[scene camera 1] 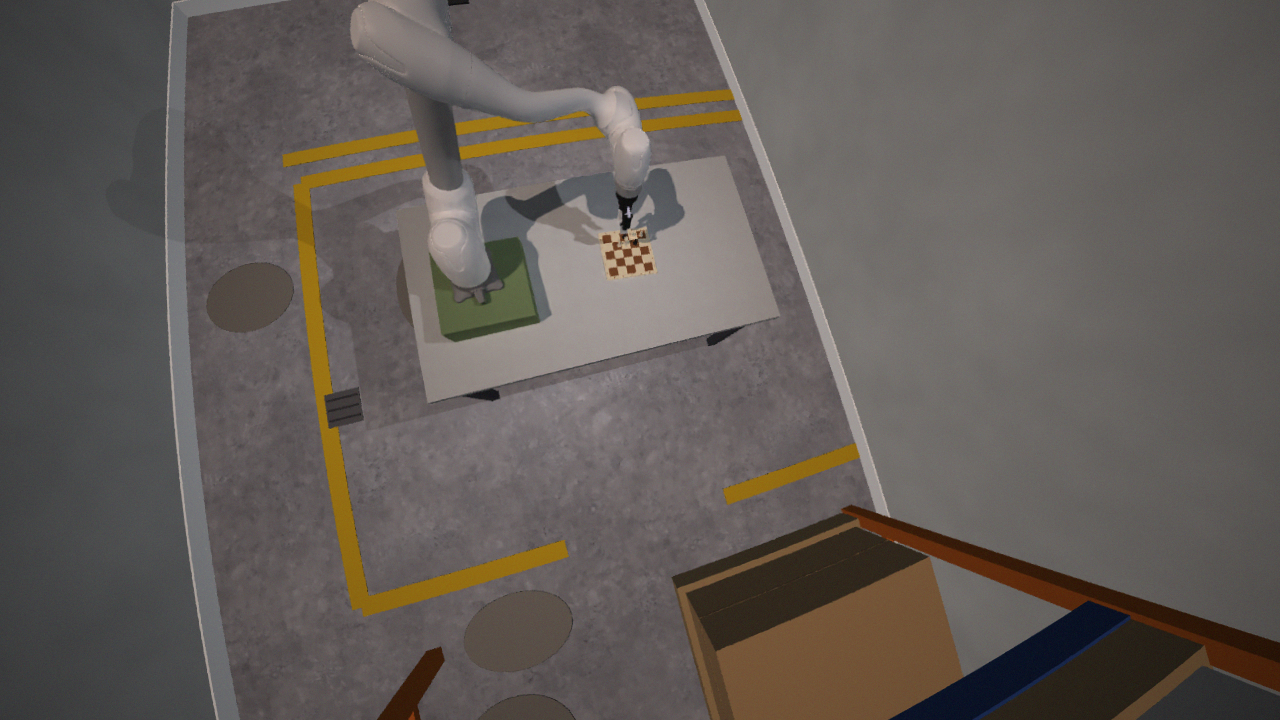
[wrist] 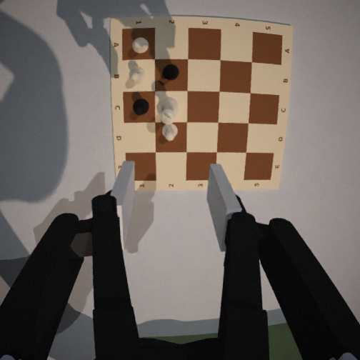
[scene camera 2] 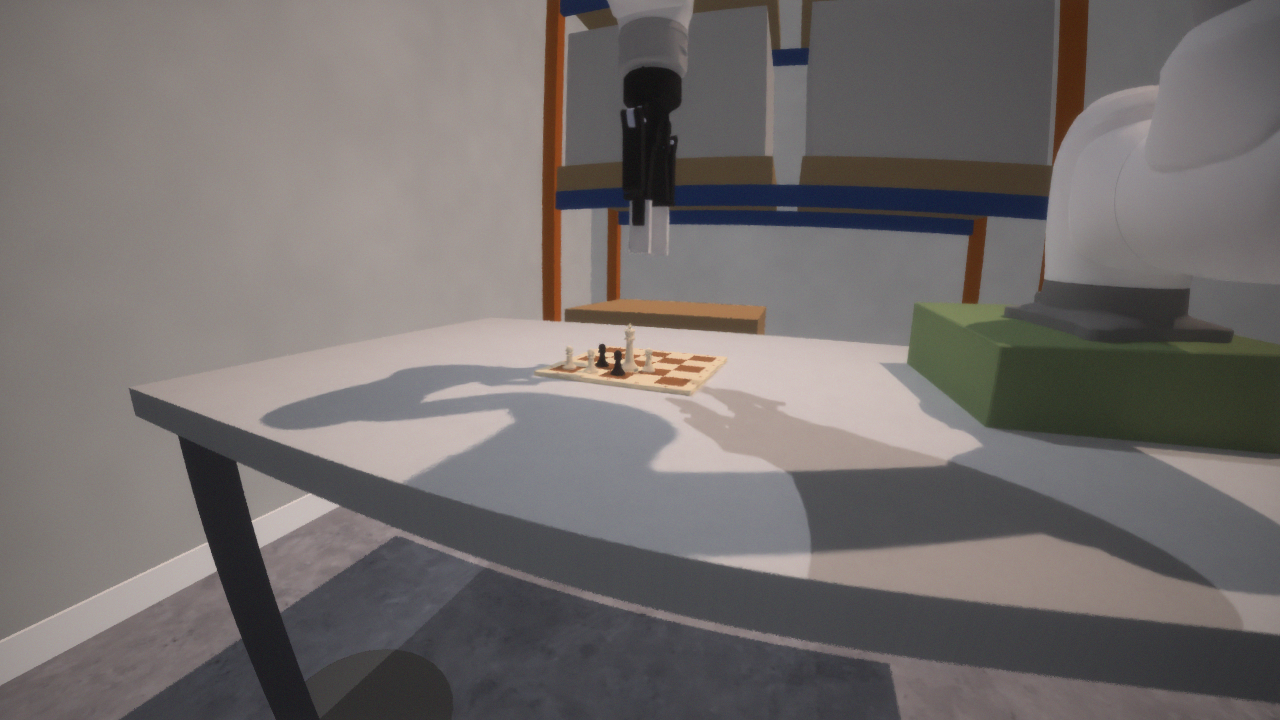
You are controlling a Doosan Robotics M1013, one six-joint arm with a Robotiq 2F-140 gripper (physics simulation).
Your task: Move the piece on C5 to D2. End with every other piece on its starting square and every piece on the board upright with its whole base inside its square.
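Frame: origin at the arm's base, x up, y left, z back, level; millimetres.
Where they show: gripper, between the fingertips: (scene camera 1: pixel 622 225) (scene camera 2: pixel 649 254); arm's base, origin of its link: (scene camera 1: pixel 473 275) (scene camera 2: pixel 1104 327).
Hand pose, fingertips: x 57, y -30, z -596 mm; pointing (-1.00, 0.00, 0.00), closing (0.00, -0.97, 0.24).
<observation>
Things, the pixels of their top centre, and the offset from my fingertips. Level surfaces: height alone.
- chessboard, centre of its top: (scene camera 2: pixel 639 363) (scene camera 1: pixel 627 252) dx -157, dy -44, dz -19 mm
- white pawn, centre of its top: (scene camera 2: pixel 648 348) dx -125, dy +1, dz +2 mm
- tall white king, centre of its top: (scene camera 2: pixel 629 323) dx -93, dy -3, dz -25 mm
- grey table, height of its surface: dx -163 mm
The chessboard (scene camera 1: pixel 633 260) (scene camera 2: pixel 693 368) (wrist: pixel 235 45) lies on the table. A white pawn (scene camera 2: pixel 648 361) (wrist: pixel 170 132) stands upright on D2, close to the tall white king (scene camera 2: pixel 629 351) (wrist: pixel 167 107) on C2. Square C5 (wrist: pixel 263 109) is bare. Black pawns stand on B2 (wrist: pixel 170 72) and C1 (wrist: pixel 141 106). White pawns stand on A1 (wrist: pixel 140 45) and B1 (wrist: pixel 136 75). My gripper (scene camera 1: pixel 626 227) (scene camera 2: pixel 649 251) (wrist: pixel 171 179) is open and empty, high above the board, its fingers apart over the E side in the wrist view. The exact base edge of the D2 pawn is partly hidden by its head.
The grey table (scene camera 1: pixel 572 331) (scene camera 2: pixel 760 501) bears the board and the green block (scene camera 1: pixel 492 313) (scene camera 2: pixel 1118 385) under the arm's base. A storage rack (scene camera 2: pixel 552 179) stands behind the table in scene camera 2. A cardboard box (scene camera 1: pixel 823 644) shows low in scene camera 1.
</observation>
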